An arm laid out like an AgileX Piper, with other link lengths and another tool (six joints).
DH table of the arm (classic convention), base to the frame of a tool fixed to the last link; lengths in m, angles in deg. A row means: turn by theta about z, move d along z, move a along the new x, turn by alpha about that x. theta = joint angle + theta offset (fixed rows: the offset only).
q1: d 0.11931; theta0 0; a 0; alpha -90
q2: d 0; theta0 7.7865; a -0.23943; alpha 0
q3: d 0; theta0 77.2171; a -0.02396; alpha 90
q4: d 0.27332; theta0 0; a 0; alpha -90
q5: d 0; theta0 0; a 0; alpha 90
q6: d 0.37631; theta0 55.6; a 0.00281; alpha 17
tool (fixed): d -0.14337; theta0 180; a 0; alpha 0
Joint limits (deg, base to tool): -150..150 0..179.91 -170..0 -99.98..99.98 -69.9..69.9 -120..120
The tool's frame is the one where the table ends.
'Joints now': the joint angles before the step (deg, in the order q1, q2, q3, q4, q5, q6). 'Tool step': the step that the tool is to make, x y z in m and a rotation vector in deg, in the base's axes. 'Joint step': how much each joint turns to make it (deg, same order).
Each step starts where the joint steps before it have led.
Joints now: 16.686, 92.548, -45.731, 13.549, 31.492, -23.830
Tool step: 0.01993, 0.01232, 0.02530, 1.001, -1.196, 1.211
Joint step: 0.353, 0.803, -6.546, -0.042, 4.435, -0.027
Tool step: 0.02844, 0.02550, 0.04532, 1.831, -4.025, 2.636
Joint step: 1.718, 0.823, -9.528, -0.037, 4.437, -0.020
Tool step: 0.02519, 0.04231, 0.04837, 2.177, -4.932, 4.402
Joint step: 3.667, 3.085, -11.749, 0.002, 3.378, -0.016
